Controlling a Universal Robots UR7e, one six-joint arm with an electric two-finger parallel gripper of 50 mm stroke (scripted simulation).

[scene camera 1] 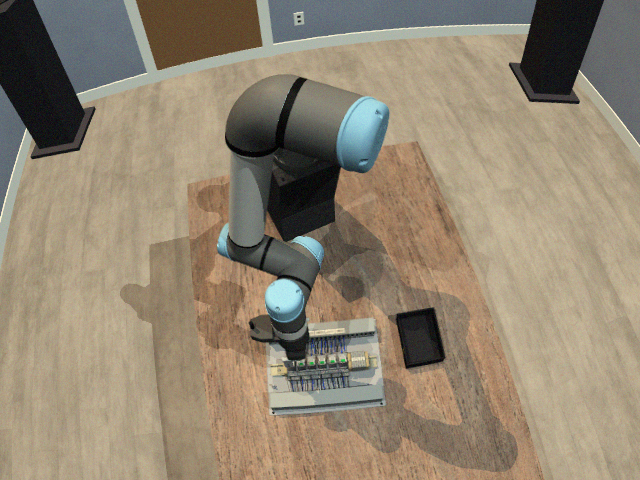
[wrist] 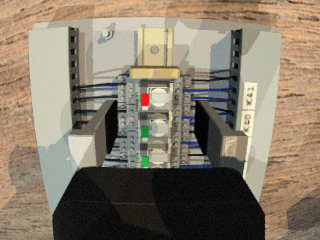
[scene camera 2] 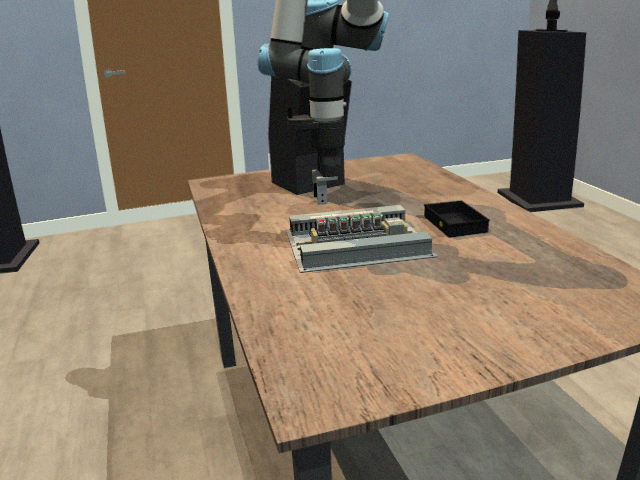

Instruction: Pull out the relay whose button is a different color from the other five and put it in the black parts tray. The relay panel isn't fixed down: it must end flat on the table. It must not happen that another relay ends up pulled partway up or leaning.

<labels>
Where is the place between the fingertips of my gripper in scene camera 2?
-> At 320, 200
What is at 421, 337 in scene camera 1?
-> A black parts tray.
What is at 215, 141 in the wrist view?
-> My gripper.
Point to a black parts tray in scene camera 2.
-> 454, 212
</labels>
